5 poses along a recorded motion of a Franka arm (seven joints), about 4.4 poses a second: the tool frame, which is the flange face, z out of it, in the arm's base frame.
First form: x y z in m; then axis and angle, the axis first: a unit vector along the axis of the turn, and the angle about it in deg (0 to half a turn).
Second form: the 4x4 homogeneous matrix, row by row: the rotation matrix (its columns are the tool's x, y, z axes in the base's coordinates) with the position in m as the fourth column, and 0 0 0 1 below. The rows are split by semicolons. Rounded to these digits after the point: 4 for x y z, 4 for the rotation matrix.
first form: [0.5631 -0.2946 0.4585 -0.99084 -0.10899 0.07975 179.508]
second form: 0.9635 0.2153 -0.1590 0.5631; 0.2167 -0.9762 -0.0089 -0.2946; -0.1571 -0.0259 -0.9872 0.4585; 0 0 0 1
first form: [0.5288 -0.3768 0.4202 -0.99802 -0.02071 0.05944 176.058]
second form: 0.9921 0.0372 -0.1199 0.5288; 0.0454 -0.9968 0.0662 -0.3768; -0.1171 -0.0711 -0.9906 0.4202; 0 0 0 1
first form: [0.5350 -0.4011 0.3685 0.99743 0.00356 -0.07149 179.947]
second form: 0.9898 0.0072 -0.1426 0.5350; 0.0070 -1.0000 -0.0014 -0.4011; -0.1426 0.0004 -0.9898 0.3685; 0 0 0 1
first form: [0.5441 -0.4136 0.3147 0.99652 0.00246 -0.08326 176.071]
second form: 0.9861 0.0106 -0.1656 0.5441; -0.0008 -0.9976 -0.0687 -0.4136; -0.1659 0.0679 -0.9838 0.3147; 0 0 0 1
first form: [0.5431 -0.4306 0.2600 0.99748 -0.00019 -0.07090 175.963]
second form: 0.9900 0.0046 -0.1413 0.5431; -0.0054 -0.9975 -0.0702 -0.4306; -0.1413 0.0703 -0.9875 0.2600; 0 0 0 1
